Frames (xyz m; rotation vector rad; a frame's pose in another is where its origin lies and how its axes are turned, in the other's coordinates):
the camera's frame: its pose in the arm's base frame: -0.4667 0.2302 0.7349 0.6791 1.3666 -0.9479
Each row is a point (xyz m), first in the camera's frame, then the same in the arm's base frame.
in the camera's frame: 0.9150 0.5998 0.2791
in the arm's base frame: 0.1469 0.1323 -0.2078
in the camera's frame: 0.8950 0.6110 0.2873
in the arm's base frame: 0.1617 0.1339 -0.1886
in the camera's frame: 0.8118 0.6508 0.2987
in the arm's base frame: 0.2059 0.1569 -0.1101
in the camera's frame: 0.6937 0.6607 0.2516
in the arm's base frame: 0.1968 0.2213 -0.0004
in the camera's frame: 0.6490 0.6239 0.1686
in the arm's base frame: 0.1258 0.2821 0.0384
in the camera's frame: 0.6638 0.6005 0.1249
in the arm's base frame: 0.0831 0.3060 0.0216
